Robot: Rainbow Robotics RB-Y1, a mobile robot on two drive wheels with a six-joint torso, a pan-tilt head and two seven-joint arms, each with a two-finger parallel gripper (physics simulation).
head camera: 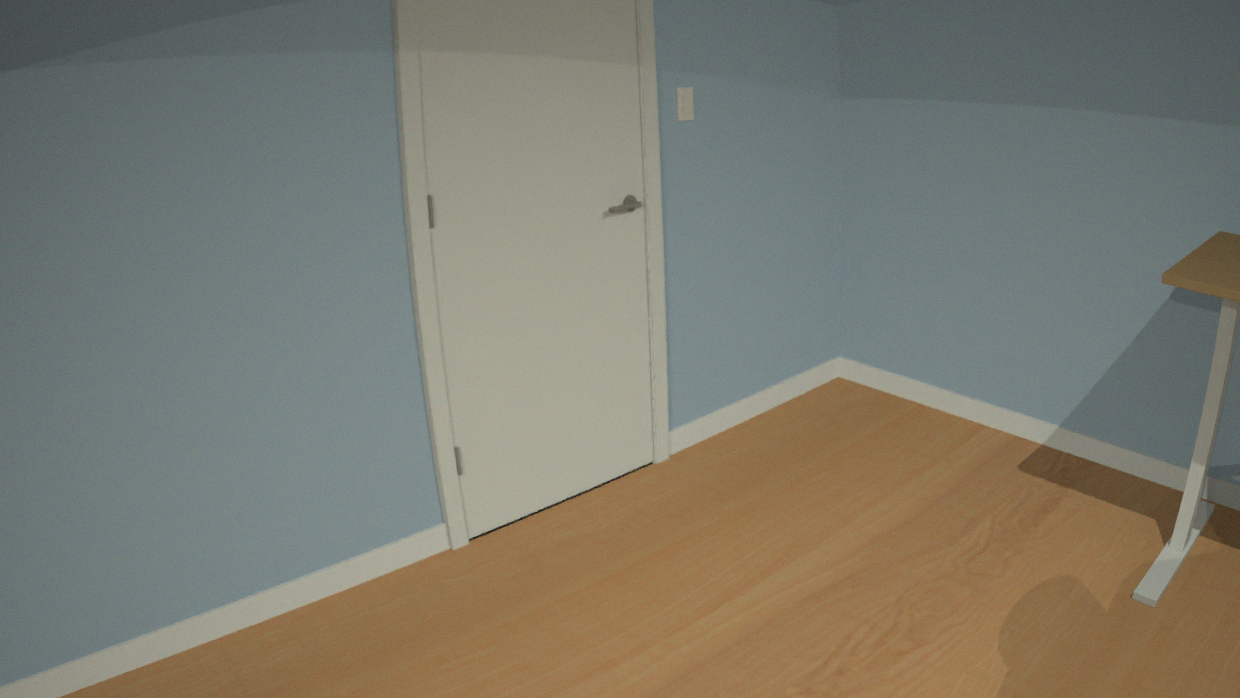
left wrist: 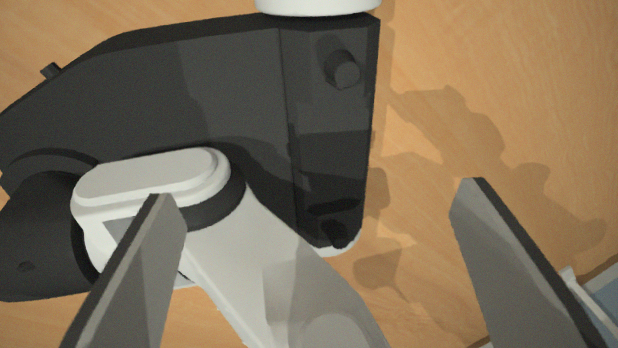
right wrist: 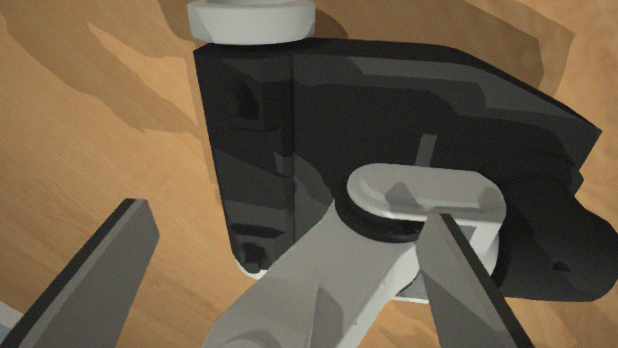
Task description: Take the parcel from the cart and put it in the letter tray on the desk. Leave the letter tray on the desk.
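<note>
The parcel, the cart and the letter tray do not show in any view. A desk with a wooden top and a white leg shows in part at the right edge of the head view; what stands on it is out of view. My left gripper is open and empty, with its fingers wide apart above the robot's own base. My right gripper is open and empty, also above the robot's own base.
A closed white door stands in the blue wall left of the middle in the head view. The room's corner is right of the door. The wooden floor runs from the walls toward the desk leg's foot.
</note>
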